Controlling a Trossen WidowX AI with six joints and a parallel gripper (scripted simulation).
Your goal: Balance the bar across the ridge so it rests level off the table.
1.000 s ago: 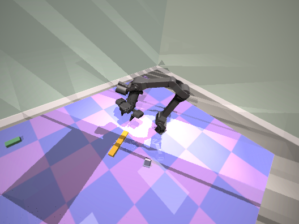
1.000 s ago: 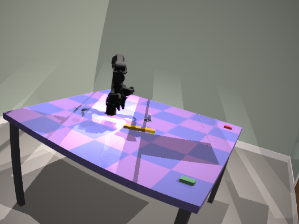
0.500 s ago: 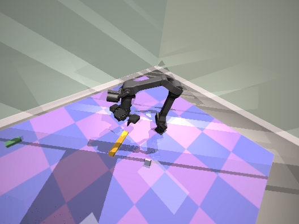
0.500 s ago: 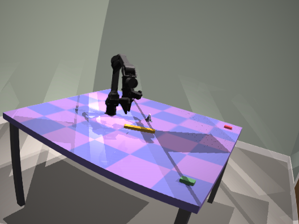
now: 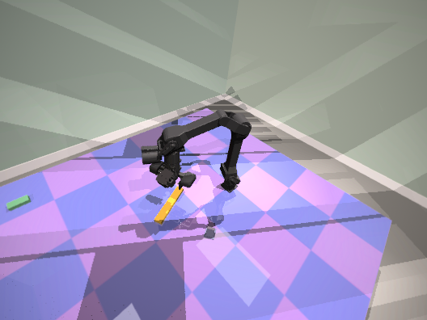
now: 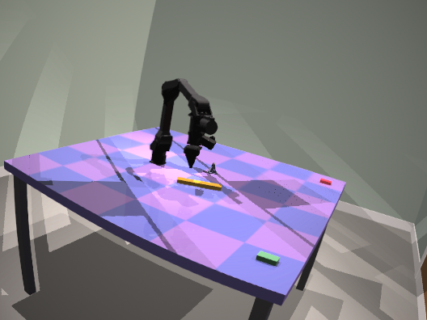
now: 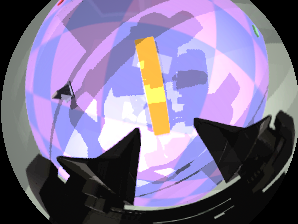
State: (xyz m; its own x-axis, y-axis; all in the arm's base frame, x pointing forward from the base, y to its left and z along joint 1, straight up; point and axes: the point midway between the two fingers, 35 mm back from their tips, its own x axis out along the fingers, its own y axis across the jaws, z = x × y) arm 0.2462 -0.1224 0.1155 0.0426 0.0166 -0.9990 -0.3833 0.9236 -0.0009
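Right now my gripper tip is 40 mm short of the orange bar, 20 mm to the right of it and 70 mm above it. The rest, counted from my gripper tip: red block (490 mm ahead, 620 mm to the left, 70 mm below); green block (490 mm ahead, 380 mm to the right, 70 mm below).
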